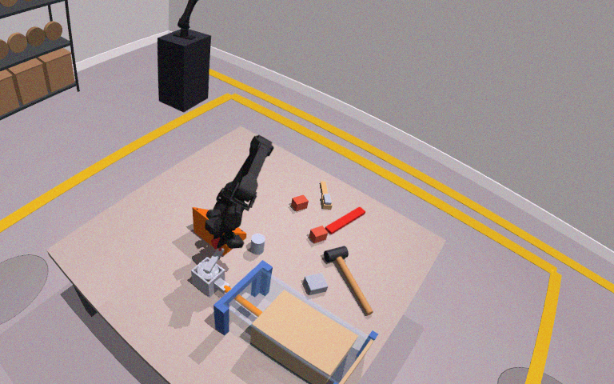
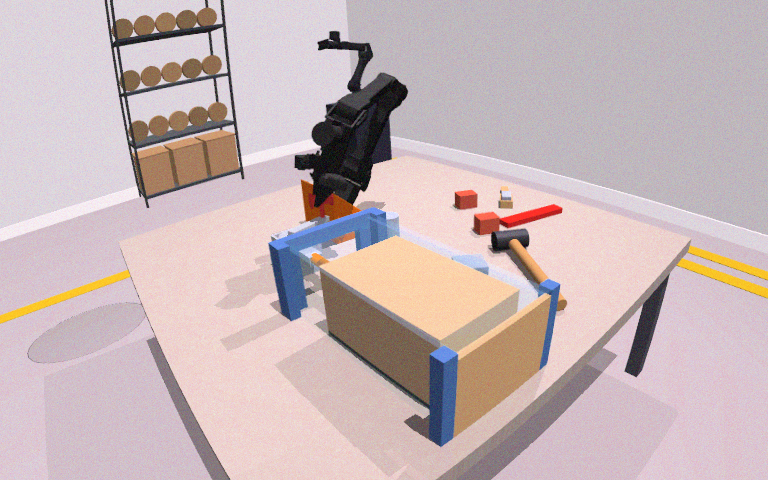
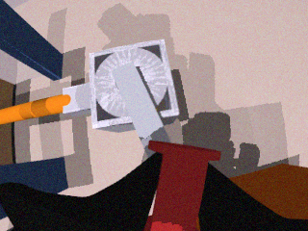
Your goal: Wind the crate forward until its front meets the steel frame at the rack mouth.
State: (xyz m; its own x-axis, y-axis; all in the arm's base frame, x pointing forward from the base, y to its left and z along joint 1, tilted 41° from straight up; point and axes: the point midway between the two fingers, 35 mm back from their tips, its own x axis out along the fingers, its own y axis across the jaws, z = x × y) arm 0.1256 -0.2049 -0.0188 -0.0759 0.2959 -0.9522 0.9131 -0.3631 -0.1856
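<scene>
Now: gripper tip 100 mm above the grey hand winch, 90 mm to the left of it and 10 mm short of it. Also, from my gripper tip: red knob: 20 mm to the left, 10 mm ahead; blue steel frame: 180 mm ahead, 100 mm to the right, 30 mm below; winch handle: 30 mm below, 20 mm to the right, 10 mm ahead.
</scene>
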